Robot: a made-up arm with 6 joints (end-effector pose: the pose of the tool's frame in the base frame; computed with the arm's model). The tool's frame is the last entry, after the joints. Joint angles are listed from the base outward.
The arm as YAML. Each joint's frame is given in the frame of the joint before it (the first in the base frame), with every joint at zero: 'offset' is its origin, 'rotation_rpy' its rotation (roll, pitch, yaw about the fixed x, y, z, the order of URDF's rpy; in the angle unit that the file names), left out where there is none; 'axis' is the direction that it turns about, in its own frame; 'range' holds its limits. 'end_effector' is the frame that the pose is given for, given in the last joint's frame.
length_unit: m
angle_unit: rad
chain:
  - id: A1
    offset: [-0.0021, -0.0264, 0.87]
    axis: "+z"
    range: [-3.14, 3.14]
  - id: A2
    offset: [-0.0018, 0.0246, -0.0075]
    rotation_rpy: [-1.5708, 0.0, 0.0]
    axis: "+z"
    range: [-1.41, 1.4]
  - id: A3
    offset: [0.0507, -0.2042, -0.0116]
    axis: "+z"
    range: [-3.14, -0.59]
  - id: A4
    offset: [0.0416, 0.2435, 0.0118]
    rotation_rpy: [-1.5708, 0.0, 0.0]
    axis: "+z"
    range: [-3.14, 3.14]
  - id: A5
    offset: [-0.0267, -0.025, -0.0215]
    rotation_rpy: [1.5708, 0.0, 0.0]
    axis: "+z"
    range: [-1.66, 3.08]
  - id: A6
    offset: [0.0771, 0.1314, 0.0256]
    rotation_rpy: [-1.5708, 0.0, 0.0]
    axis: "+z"
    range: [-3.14, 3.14]
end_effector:
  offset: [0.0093, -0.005, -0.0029]
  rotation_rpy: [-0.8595, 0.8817, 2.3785]
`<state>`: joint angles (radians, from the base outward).
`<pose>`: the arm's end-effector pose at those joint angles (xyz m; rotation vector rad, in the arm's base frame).
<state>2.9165 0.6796 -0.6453 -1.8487 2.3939 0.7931</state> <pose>-0.1657 0.1746 0.8010 -0.5882 0.7176 -1.3438</pose>
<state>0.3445 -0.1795 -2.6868 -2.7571 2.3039 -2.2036</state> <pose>-0.0729 -0.1465 1.2995 -0.4143 -1.2869 0.0638</pose>
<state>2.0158 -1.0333 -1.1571 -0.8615 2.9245 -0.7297</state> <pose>0.0336 -0.0156 1.0026 1.1500 -0.7766 1.3517</pose>
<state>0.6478 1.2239 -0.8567 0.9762 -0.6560 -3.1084</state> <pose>0.2077 0.0864 0.5708 1.6885 0.1940 1.4747</pose>
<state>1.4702 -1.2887 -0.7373 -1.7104 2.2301 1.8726</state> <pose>0.1519 -0.0525 1.0822 0.5730 2.2172 0.7296</pose>
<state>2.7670 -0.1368 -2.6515 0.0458 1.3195 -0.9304</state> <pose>-0.2372 -0.0326 1.3513 -2.3484 -0.4995 -0.0076</pose>
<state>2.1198 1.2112 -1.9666 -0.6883 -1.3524 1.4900</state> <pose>-0.3225 0.2461 0.8360 1.9044 0.2071 -1.3361</pose>
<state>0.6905 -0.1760 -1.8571 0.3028 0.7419 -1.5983</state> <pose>0.1953 0.2663 1.2368 -1.9895 1.4812 -1.3505</pose>
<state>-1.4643 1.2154 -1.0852 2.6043 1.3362 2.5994</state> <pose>0.0922 -0.3611 0.5439 -0.3830 -3.0033 0.3459</pose>
